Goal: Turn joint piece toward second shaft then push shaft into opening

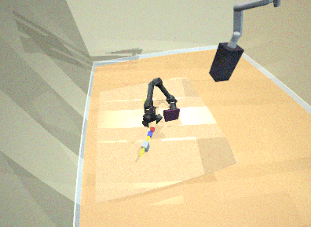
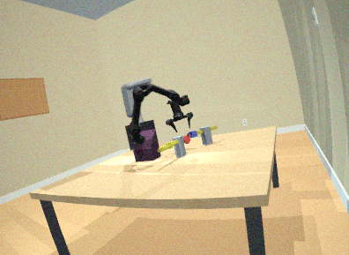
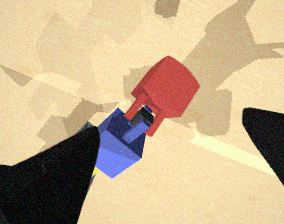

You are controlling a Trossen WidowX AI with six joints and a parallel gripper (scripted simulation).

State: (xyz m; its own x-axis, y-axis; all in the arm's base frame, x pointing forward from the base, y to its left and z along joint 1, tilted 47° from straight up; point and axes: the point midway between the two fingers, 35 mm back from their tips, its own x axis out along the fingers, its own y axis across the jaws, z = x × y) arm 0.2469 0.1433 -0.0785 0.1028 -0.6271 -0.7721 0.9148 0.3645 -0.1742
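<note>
Right now my gripper tip is 1 cm to the right of the red joint piece and 6 cm above it.
</note>
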